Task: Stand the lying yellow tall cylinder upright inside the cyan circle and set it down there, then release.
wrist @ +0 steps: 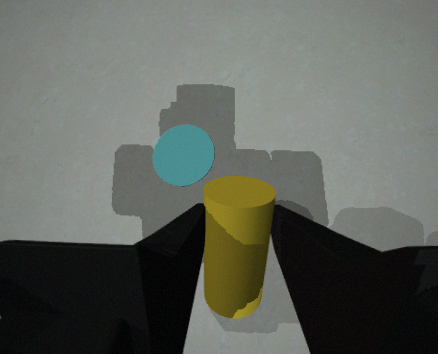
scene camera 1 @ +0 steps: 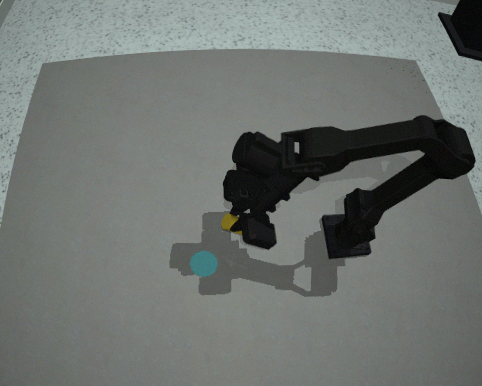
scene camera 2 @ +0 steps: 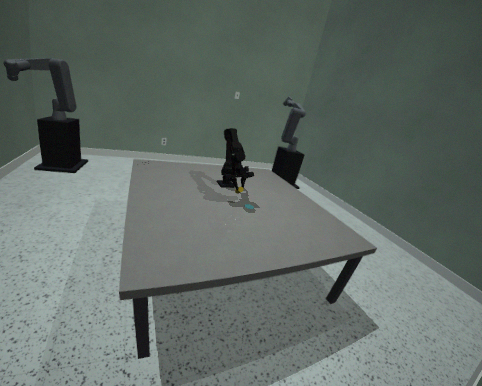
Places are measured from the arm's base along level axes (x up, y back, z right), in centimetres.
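Pixels of known places: gripper, fingertip midpoint: (wrist: 237,212) (scene camera 1: 231,223) (scene camera 2: 240,189); arm's base, origin of the base link: (scene camera 1: 349,236) (scene camera 2: 226,182).
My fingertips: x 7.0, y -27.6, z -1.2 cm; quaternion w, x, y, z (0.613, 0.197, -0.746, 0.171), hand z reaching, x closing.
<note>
Ahead of a thing's pixels: the offset from my fingertips to its top centre. "pt": to the spot under its first point. Level surfaces: height alone.
The yellow cylinder {dx +2.2, dy +1.7, dz +0.0 cm} (scene camera 1: 228,222) (scene camera 2: 241,190) (wrist: 234,250) is held between the two black fingertips. In the wrist view one flat end faces up the picture and the body runs down from it, leaning slightly. Fingers hide part of it in scene camera 1; its exact tilt and height are hard to tell. My gripper (scene camera 1: 236,219) (wrist: 237,212) is shut on the cylinder. The flat cyan circle {pt dx -8.4, dy -5.3, dz -6.4 cm} (scene camera 1: 203,264) (scene camera 2: 249,206) (wrist: 183,155) lies on the table, apart from the cylinder, below and left of it in scene camera 1 and up and left in the wrist view.
The grey table {dx -8.5 cm} (scene camera 1: 125,150) (scene camera 2: 200,250) carries the arm's base (scene camera 1: 348,245) to the right of the circle in scene camera 1. The arm's shadow falls around the circle. Two other robot arms (scene camera 2: 62,85) (scene camera 2: 292,125) stand on black pedestals beyond the table.
</note>
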